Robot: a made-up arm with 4 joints.
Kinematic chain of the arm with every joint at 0, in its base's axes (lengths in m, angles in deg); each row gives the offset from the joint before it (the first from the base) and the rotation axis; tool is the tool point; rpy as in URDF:
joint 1: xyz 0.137 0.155 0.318 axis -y
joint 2: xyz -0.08 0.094 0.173 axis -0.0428 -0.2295 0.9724
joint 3: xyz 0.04 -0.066 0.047 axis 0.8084 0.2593 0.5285
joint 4: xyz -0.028 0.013 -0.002 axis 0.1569 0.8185 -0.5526
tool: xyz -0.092 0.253 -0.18 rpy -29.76 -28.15 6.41
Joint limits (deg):
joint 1: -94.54..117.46
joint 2: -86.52..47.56
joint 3: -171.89..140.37
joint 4: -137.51..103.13
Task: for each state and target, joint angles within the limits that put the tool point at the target. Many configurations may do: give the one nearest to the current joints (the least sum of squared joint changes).
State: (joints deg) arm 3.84 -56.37 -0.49 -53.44
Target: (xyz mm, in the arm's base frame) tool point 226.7 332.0 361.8
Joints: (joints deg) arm 9.15 -86.52 32.17 -92.32
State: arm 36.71 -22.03 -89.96 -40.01
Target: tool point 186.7 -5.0 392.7
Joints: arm 72.55 12.18 -90.13 -49.06
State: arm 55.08 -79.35 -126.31 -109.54
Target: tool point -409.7 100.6 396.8
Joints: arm 39.61 -78.51 -151.18 -122.80
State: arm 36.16 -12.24 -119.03 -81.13
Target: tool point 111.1 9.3 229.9
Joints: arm 18.22 -18.25 -72.09 -61.43
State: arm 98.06 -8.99 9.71 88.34
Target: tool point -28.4 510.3 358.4
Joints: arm 72.67 -2.70 -0.46 92.26
